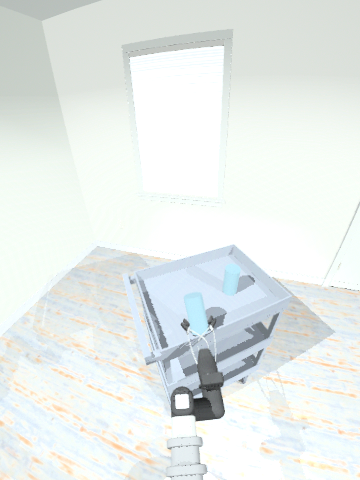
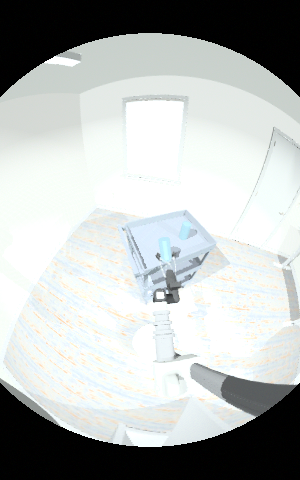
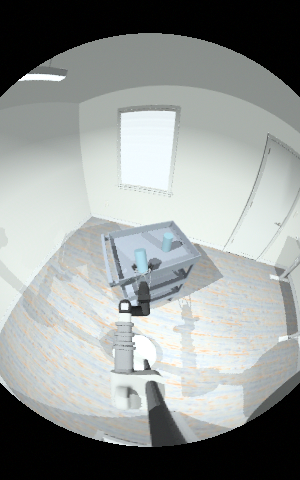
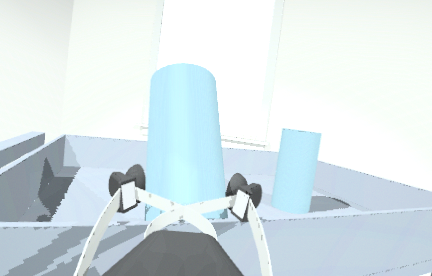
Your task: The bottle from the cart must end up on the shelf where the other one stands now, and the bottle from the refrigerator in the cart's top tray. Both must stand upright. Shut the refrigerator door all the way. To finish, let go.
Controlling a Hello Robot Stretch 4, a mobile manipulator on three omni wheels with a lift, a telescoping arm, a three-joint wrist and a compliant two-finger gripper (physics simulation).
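Places are measured from the robot's base along level axes (x ahead, y left, z up), in centimetres.
Pixels of known places: gripper, between the fingertips: (image 4: 187,184); robot's base, origin of its link: (image 2: 152,340) (image 3: 135,351).
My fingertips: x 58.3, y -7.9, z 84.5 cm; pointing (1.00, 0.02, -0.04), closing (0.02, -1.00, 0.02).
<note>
For each thing: its middle in the pictures, then the offset to it from my fingertips. "spot": a spot on its surface instead.
- second light blue bottle, middle of its body: (image 4: 295,169) (image 1: 231,280) (image 3: 166,242) (image 2: 184,230) dz -0.7, dx +20.3, dy -18.8 cm
- cart's handle bar, a spot on its surface: (image 1: 137,320) spot: dz -0.8, dx +1.2, dy +23.9 cm
My gripper (image 1: 199,324) (image 2: 166,256) (image 3: 143,269) (image 4: 187,184) is shut on a light blue bottle (image 1: 195,307) (image 2: 165,245) (image 3: 141,258) (image 4: 184,125), low on its body. The held bottle leans, its top tipped away from the gripper. Its lower end is by the near rim of the cart's top tray (image 1: 167,295) (image 4: 325,240); whether it touches is unclear. A second light blue bottle (image 1: 231,281) (image 2: 185,231) (image 3: 167,242) (image 4: 296,172) stands upright in the tray, farther back to the right. The refrigerator and its shelf do not show.
The tray has raised walls on all sides. The cart's handle bar (image 1: 137,320) runs along its left side, and lower shelves lie beneath. A window (image 1: 177,120) (image 3: 147,150) is in the wall behind. A door (image 2: 270,185) (image 3: 257,200) is at the right.
</note>
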